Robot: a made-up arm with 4 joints.
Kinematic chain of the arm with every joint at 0, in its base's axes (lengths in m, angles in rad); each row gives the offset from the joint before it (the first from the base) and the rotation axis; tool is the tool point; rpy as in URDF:
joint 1: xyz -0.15 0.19 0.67 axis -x
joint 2: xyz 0 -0.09 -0.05 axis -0.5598 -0.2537 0.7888
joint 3: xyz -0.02 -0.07 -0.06 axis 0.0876 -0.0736 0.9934
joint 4: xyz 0.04 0.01 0 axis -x
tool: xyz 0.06 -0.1 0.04 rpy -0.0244 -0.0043 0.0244
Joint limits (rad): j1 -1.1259..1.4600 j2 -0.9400..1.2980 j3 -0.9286..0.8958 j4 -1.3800..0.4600
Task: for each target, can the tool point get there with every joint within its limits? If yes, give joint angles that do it. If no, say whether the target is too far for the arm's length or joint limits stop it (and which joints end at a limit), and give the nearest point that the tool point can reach.
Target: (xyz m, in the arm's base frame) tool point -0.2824 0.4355 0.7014
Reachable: no: joint limits stop it (at a limit: joint 1, joint 2, joint 3, joint 4) | nearest point -0.2851 0.3549 0.4587 | short by 0.256 m
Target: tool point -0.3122 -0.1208 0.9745
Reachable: no: too far | nearest point -0.2449 -0.0343 0.8876 | short by 0.140 m
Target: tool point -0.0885 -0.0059 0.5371
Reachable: yes | joints -0.0825 -0.5416 0.6023 -0.0394
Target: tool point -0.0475 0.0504 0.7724
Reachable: yes | joints 0.8614 0.0029 0.6028 0.2994
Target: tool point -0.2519 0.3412 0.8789
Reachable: no: joint limits stop it (at a limit: joint 1, joint 3, joint 4) | nearest point -0.0603 0.2249 0.8856 | short by 0.224 m
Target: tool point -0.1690 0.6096 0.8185
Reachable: no: too far | nearest point -0.0435 0.2670 0.8194 | short by 0.365 m
